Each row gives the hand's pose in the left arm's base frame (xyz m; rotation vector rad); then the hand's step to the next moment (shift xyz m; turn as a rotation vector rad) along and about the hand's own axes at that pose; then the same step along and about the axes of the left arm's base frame.
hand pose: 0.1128 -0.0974 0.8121 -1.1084 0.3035 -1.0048
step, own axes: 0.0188 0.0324 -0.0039 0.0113 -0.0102 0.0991
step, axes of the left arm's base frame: 0.0246 -0.0146 -0.0245 0.0658 0.0497 0.0570
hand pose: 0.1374 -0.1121 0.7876 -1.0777 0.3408 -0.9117
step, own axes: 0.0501 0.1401 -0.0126 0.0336 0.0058 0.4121
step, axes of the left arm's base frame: 0.0880 -0.0232 -0.1184 0.2883 0.2250 0.1929
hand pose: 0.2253 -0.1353 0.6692 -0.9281 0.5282 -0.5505
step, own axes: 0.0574 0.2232 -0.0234 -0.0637 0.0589 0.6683
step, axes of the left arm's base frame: 0.0747 0.0573 -0.2117 0.3902 0.4650 0.2926
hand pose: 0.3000 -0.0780 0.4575 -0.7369 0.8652 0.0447
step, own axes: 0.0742 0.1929 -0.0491 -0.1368 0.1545 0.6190
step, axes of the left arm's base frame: -0.0460 0.0975 -0.1831 0.2778 0.5257 0.2688
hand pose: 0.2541 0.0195 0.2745 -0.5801 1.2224 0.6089
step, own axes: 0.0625 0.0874 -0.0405 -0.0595 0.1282 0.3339
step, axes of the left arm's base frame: -0.0746 0.0407 -0.0773 0.1215 0.3169 0.1276
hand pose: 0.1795 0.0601 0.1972 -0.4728 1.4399 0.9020
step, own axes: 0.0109 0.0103 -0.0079 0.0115 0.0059 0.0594
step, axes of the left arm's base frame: -0.0141 0.0028 -0.0090 0.0322 0.0515 -0.0026
